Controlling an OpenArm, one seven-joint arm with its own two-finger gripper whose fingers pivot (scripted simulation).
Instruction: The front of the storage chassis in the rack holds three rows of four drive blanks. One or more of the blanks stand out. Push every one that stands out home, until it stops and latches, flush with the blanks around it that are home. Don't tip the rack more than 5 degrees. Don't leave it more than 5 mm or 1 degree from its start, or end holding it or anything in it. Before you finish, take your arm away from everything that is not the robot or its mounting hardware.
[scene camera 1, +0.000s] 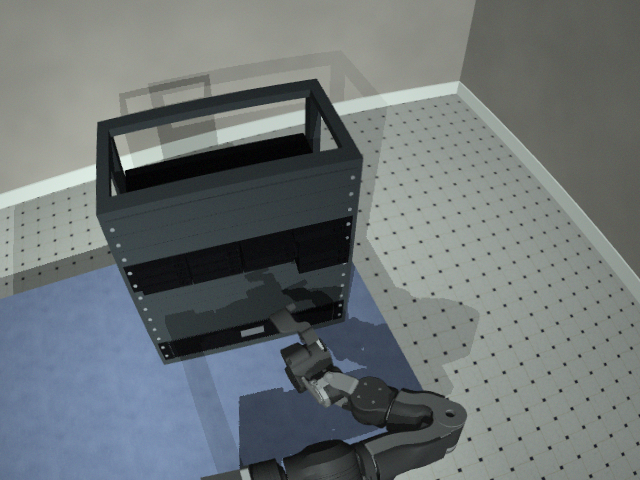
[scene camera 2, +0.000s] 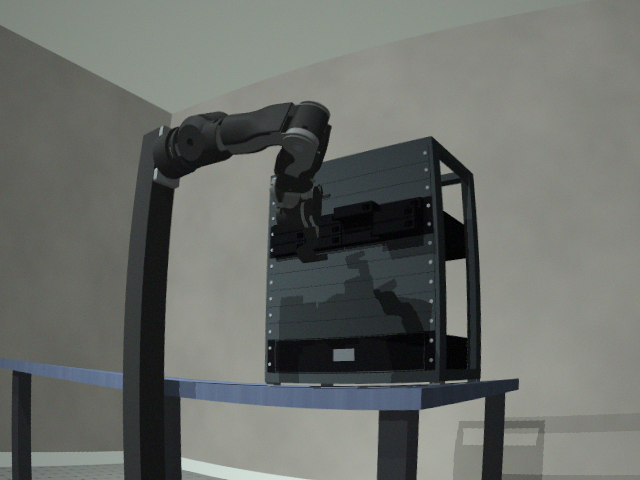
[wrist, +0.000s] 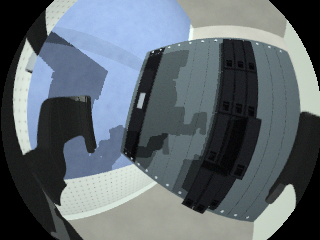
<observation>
In view: the gripper (scene camera 1: 289, 336) and a dark post (scene camera 2: 145, 303).
The gripper is seen too in scene camera 2 (scene camera 2: 317, 228) and in the wrist view (wrist: 166, 145).
</observation>
